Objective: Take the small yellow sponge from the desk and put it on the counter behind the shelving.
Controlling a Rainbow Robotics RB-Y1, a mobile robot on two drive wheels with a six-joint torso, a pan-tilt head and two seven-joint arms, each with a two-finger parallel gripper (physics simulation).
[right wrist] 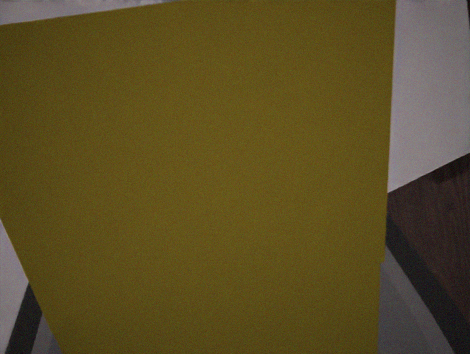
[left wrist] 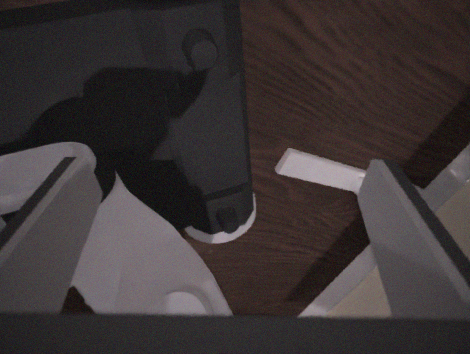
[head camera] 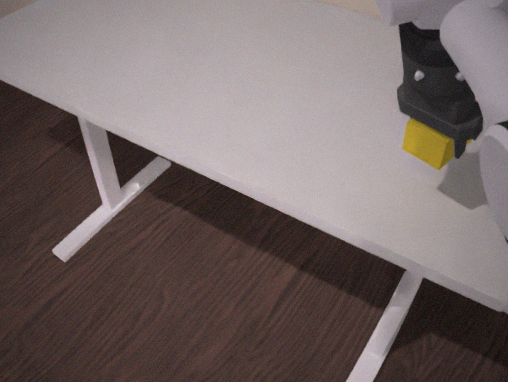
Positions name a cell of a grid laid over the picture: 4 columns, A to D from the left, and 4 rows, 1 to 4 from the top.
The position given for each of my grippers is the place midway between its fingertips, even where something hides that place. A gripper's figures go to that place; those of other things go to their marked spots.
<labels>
My right gripper (right wrist: B3) is 0.11 m from the lens. A yellow sponge (right wrist: B2): 0.06 m from the lens.
</labels>
